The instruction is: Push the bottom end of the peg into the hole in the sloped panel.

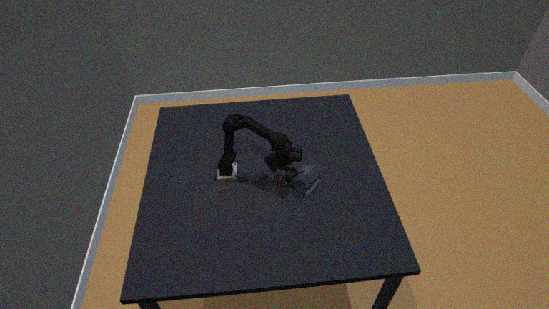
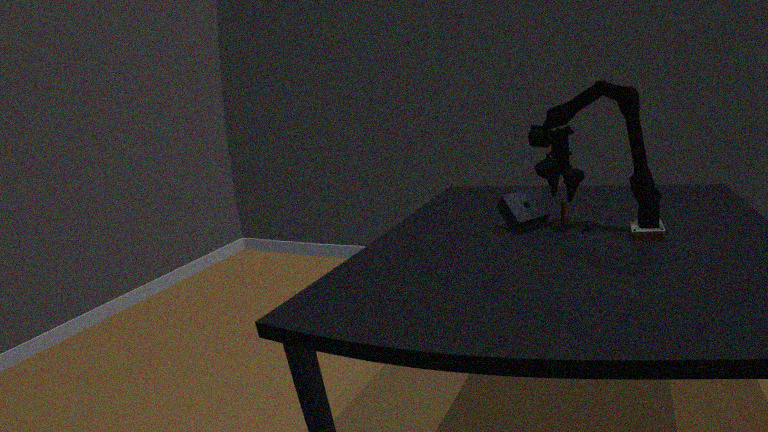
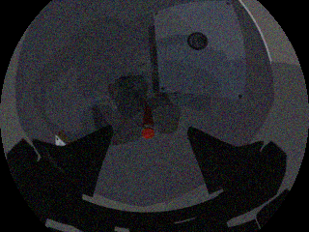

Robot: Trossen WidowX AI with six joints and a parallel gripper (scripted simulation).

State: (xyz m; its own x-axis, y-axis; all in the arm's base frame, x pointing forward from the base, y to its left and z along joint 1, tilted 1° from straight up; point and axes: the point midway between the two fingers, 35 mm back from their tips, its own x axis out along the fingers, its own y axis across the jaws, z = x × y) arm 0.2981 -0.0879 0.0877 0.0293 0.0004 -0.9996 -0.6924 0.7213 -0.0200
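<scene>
Now: the red peg 20 mm below my gripper tip. From my gripper tip the other things lie so: grey sloped panel 120 mm ahead, 30 mm to the left, 30 mm below.
</scene>
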